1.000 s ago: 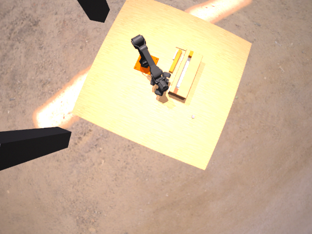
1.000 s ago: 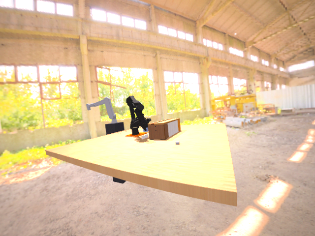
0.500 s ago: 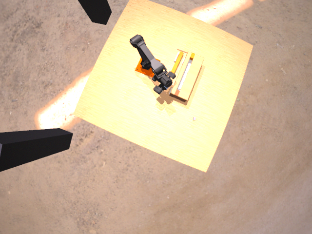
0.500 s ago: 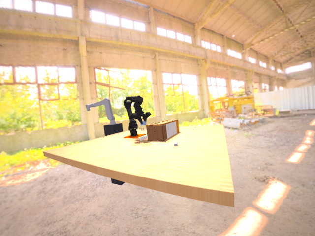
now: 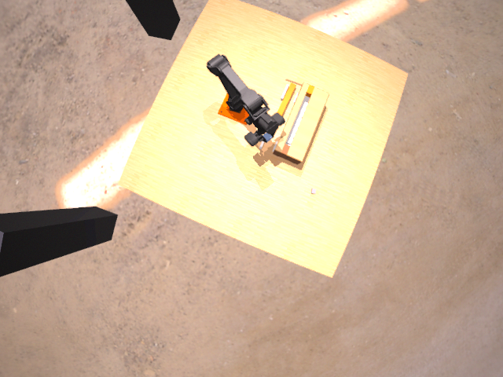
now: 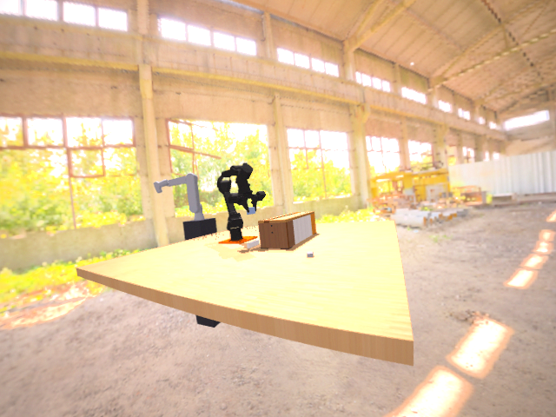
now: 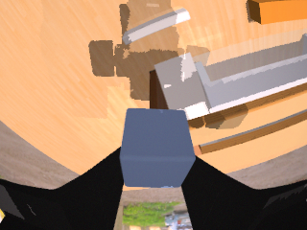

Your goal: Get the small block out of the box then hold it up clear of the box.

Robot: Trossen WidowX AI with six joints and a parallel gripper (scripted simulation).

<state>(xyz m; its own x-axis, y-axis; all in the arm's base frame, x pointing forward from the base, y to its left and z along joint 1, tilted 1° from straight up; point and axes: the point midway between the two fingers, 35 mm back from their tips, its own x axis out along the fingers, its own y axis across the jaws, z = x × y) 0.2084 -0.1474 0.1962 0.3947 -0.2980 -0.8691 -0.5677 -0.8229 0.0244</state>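
Right now the blue-grey block is 1 cm to the left of my gripper tip, 1 cm behind it and 1 cm above it. Also, from my gripper tip: orange bar 27 cm to the left, 16 cm below, 2 cm ahead; then wooden box 16 cm to the left, 11 cm below, 9 cm ahead.
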